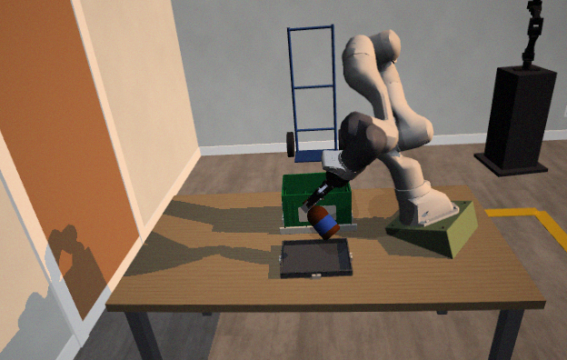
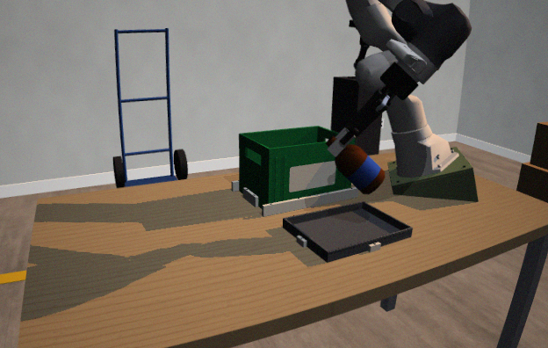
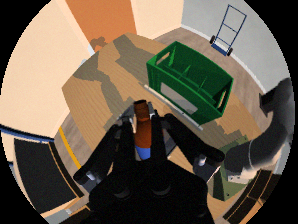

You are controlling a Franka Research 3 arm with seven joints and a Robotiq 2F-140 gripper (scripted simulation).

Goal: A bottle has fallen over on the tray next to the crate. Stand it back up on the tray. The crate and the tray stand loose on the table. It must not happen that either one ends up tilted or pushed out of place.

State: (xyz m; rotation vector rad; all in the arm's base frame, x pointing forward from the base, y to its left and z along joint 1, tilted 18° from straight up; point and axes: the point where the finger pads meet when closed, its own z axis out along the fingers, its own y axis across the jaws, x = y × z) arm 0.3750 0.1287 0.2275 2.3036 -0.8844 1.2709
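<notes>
My hand is 20 mm past the bottle, 20 mm to the right of it and 50 mm above it. Also, from my hand: green crate 40 mm behind, 230 mm to the right, 130 mm below; then tray 50 mm to the left, 200 mm below.
</notes>
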